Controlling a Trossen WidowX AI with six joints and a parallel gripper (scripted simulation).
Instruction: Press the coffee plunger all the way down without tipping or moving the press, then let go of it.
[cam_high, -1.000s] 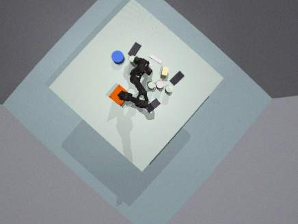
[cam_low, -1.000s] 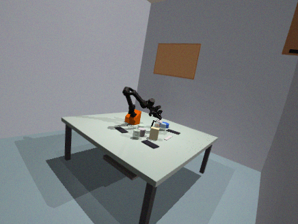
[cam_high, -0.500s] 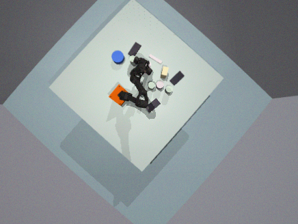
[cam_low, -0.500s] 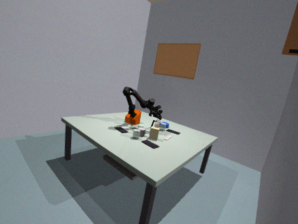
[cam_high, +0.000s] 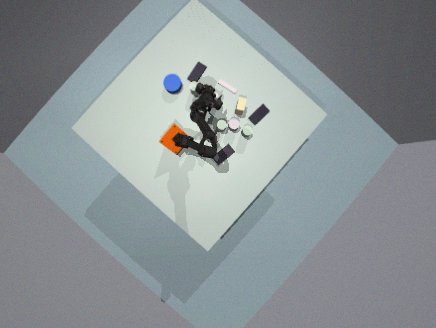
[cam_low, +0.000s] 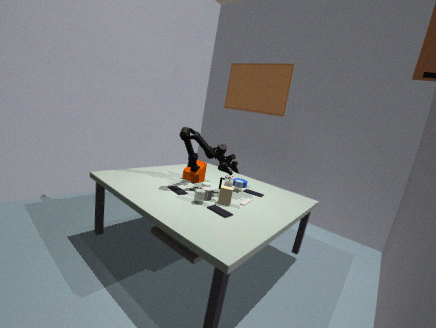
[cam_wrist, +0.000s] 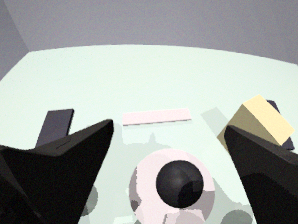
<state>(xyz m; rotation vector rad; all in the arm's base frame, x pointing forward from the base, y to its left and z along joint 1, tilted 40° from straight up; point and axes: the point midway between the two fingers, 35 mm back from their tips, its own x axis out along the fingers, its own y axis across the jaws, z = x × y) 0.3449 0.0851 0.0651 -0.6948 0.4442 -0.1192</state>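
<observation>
Right now the coffee press is 5 cm behind my gripper tip, 1 cm to the right of it and 9 cm below it. Also, from my gripper tip: cream block (7 cm ahead, 16 cm to the right, 11 cm below); then white bar (13 cm ahead, 1 cm to the left, 17 cm below); then blue disc (13 cm behind, 29 cm to the left, 15 cm below).
</observation>
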